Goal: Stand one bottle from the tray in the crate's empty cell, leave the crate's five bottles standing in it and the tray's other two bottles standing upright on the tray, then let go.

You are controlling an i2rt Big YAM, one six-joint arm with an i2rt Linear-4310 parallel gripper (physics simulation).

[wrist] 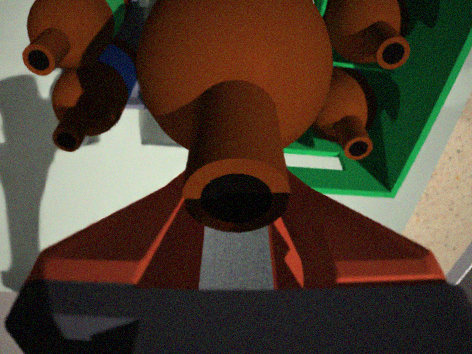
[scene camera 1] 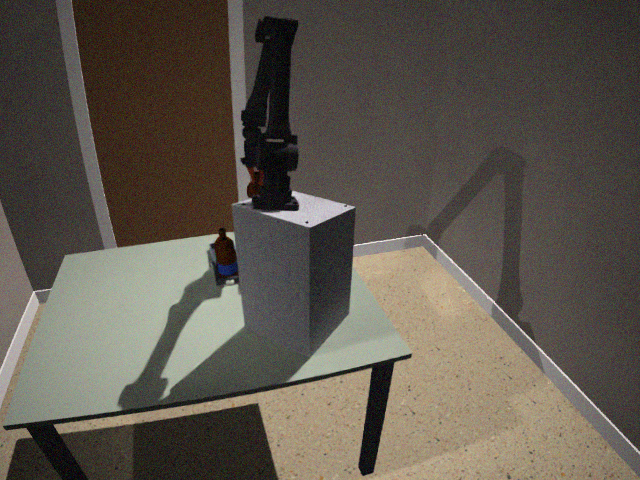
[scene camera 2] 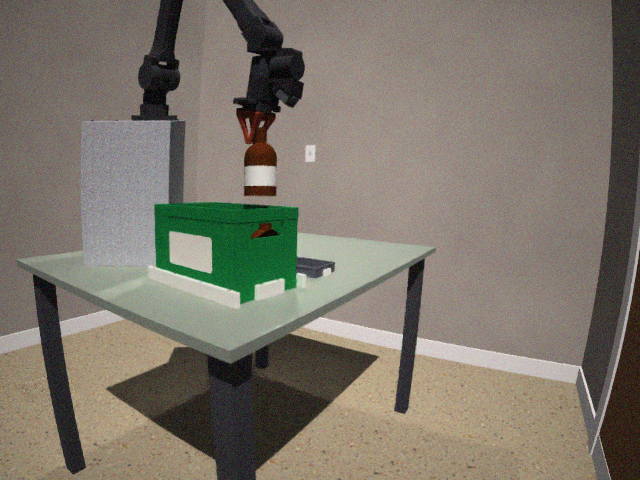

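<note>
My gripper is shut on the neck of a brown bottle with a white label. The bottle hangs upright, its base a little above the rim of the green crate. In the wrist view it hides much of the crate, including the empty cell. Two crate bottles show at the right; a bottle top shows through the handle hole. Two bottles stand at the tray's side. The one with the blue label also shows in scene camera 1. The dark tray is beside the crate.
The arm's base stands on a tall grey pedestal, which hides the crate in scene camera 1. White strips line the crate's foot on the pale green table.
</note>
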